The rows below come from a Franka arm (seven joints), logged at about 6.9 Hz.
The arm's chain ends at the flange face. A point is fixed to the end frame.
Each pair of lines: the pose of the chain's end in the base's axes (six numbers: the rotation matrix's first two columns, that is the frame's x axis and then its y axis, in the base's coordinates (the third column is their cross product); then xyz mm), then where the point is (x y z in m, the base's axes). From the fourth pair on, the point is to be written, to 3 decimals.
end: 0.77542, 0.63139, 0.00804, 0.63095, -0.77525, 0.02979, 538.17, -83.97, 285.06
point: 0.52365 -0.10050 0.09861
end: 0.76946, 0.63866, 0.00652, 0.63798, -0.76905, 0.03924, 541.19, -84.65, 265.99
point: 0.52773 -0.10286 0.07961
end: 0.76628, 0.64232, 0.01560, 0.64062, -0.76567, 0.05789, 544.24, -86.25, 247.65
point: 0.53440 -0.10610 0.06121
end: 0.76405, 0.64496, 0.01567, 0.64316, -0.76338, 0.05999, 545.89, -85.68, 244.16
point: 0.536 -0.106 0.058
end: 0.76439, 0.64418, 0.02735, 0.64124, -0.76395, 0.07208, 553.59, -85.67, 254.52
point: 0.547 -0.106 0.068
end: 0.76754, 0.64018, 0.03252, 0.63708, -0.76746, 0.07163, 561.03, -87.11, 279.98
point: 0.555 -0.107 0.093
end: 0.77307, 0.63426, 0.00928, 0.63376, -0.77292, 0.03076, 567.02, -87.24, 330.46
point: 0.553 -0.104 0.144
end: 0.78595, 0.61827, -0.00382, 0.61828, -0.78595, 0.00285, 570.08, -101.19, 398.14
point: 0.550 -0.115 0.212
